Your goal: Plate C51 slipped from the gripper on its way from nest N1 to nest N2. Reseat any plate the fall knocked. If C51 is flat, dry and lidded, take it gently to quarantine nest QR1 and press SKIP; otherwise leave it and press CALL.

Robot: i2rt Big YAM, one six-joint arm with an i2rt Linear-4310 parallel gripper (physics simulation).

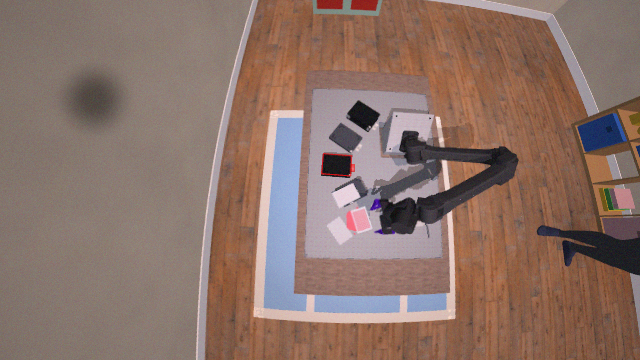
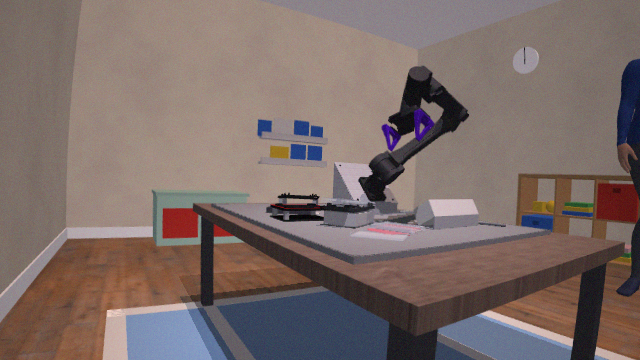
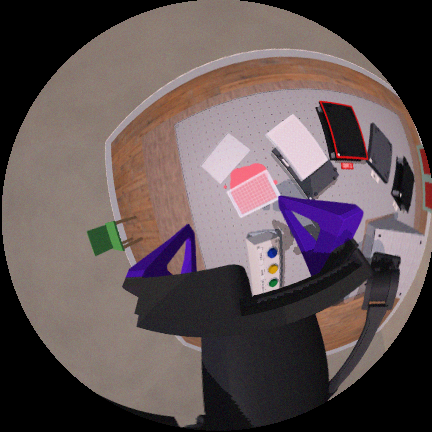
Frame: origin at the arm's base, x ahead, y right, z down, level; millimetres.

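Where they show: gripper, fingertip midpoint: (image 1: pixel 373 220) (image 2: pixel 403 145) (image 3: pixel 233 214); arm's base, origin of the base link: (image 1: pixel 408 141) (image 2: pixel 371 190) (image 3: pixel 384 265).
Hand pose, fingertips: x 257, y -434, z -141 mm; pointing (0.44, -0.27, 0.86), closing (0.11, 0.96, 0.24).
Note:
Things, the pixels of their top centre, and the offset from my fingertips.
- white plate with a pink grid, middle of its top: (image 3: pixel 252 194) (image 2: pixel 397 225) (image 1: pixel 361 219) dx +5, dy +4, dz +217 mm
- pink puddle, middle of its top: (image 3: pixel 256 174) (image 1: pixel 351 216) dx +56, dy +23, dz +230 mm
- pale square lid, middle of its top: (image 2: pixel 379 233) (image 3: pixel 223 157) (image 1: pixel 339 230) dx +123, dy -55, dz +224 mm
- white plate, middle of its top: (image 3: pixel 299 144) (image 2: pixel 344 197) (image 1: pixel 346 194) dx +96, dy +130, dz +151 mm
- red-rimmed nest, middle of its top: (image 2: pixel 300 204) (image 3: pixel 347 127) (image 1: pixel 336 164) dx +143, dy +303, dz +186 mm
- button box, middle of its top: (image 3: pixel 264 280) (image 2: pixel 447 199) dx -216, dy +12, dz +148 mm
- black nest, middle of its top: (image 2: pixel 299 193) (image 1: pixel 364 112) dx -21, dy +622, dz +170 mm
A white plate with a pink grid (image 1: pixel 361 220) (image 3: pixel 254 194) lies unlidded on the mat, with a pink puddle (image 3: pixel 247 172) against its side. A pale square lid (image 1: pixel 340 230) (image 3: pixel 225 158) lies apart beside the puddle. A white plate (image 1: pixel 346 195) (image 3: pixel 298 146) sits off-centre on a dark grey nest (image 1: pixel 359 185) (image 3: pixel 321 181), overhanging one side. A red-rimmed nest (image 1: pixel 336 165) (image 3: pixel 344 131) is beside it. The button box (image 2: pixel 447 215) (image 3: pixel 257 260) shows blue, yellow and green buttons. No labels are legible. My gripper (image 1: pixel 379 218) (image 2: pixel 404 144) (image 3: pixel 233 214) is open and empty, high above the mat.
A dark grey nest (image 1: pixel 345 137) (image 3: pixel 380 151) and a black nest (image 1: pixel 363 115) (image 3: pixel 403 183) stand beyond the red-rimmed one. A white sloped panel (image 1: pixel 417 125) (image 2: pixel 345 180) stands by the arm's base. A person (image 1: pixel 600 245) (image 2: pixel 631 107) is at the right, off the table.

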